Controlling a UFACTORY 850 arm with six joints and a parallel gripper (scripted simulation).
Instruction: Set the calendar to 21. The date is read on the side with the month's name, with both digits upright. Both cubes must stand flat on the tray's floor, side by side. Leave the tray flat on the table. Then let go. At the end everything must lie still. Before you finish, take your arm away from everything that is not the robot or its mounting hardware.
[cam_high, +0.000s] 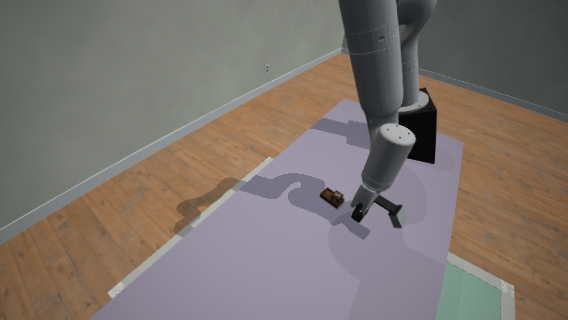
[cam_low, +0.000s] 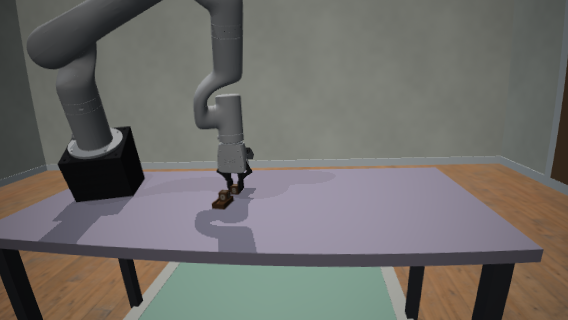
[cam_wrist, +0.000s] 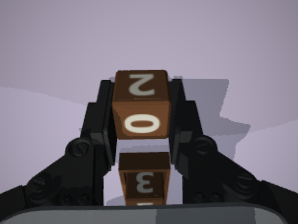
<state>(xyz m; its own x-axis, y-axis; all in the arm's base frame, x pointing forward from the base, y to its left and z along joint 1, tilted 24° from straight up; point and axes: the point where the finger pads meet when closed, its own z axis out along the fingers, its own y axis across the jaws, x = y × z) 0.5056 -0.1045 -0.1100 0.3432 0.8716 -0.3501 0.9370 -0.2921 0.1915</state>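
My gripper is now 80 mm to the left of the digit cube and 30 mm past it. Round my hand: brown cube 10 mm below; brown tray 100 mm to the right, 40 mm behind, 20 mm below.
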